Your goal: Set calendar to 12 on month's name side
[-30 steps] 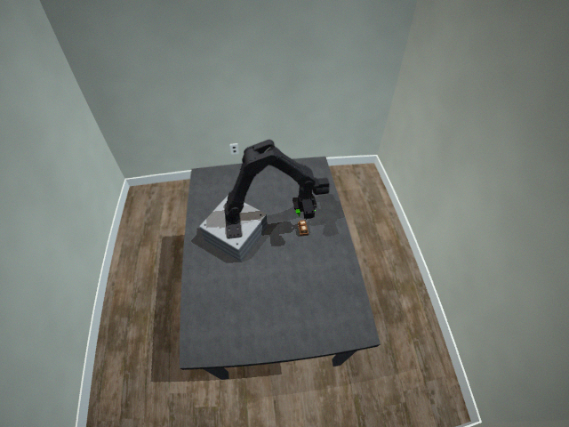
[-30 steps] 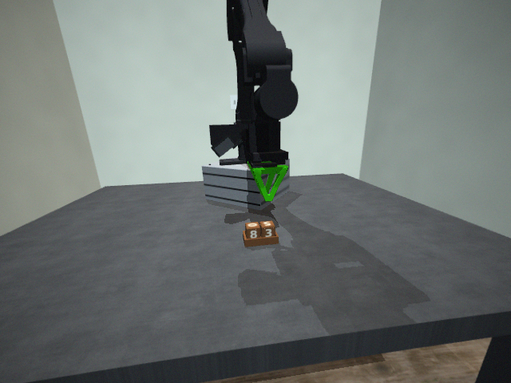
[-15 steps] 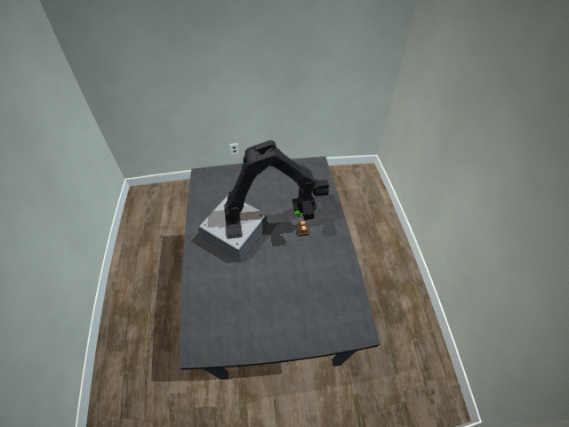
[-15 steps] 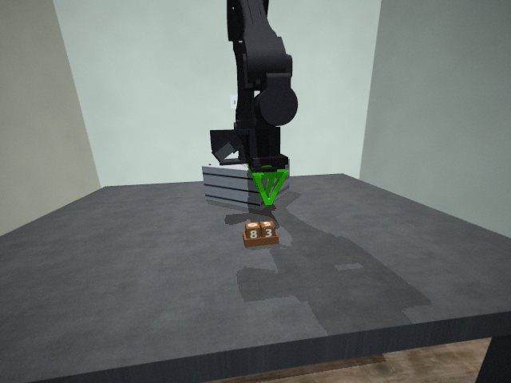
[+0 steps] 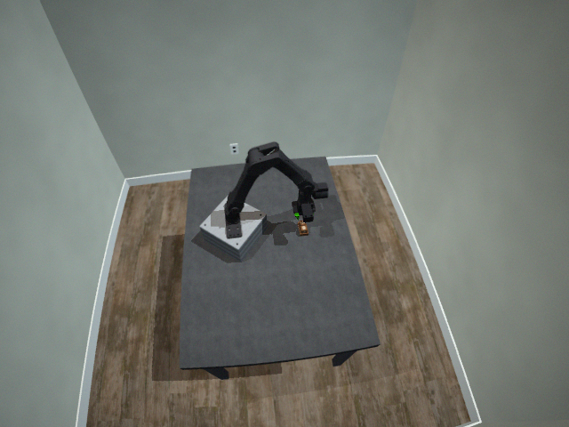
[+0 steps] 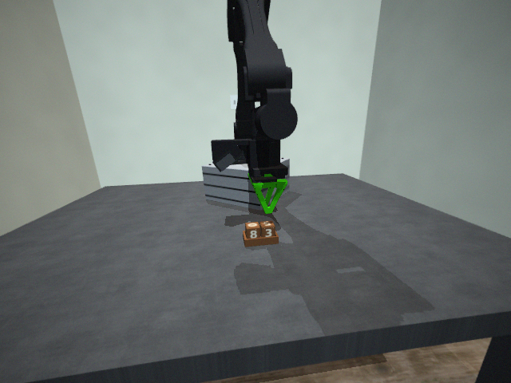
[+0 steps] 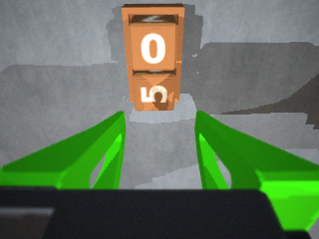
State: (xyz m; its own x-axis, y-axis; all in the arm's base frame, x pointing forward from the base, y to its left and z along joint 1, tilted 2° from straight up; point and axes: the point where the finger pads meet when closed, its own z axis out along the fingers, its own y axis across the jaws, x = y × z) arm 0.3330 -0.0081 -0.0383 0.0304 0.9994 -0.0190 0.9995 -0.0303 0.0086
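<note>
My gripper is now 2 cm to the left of the brown tray and 7 cm above it.
</note>
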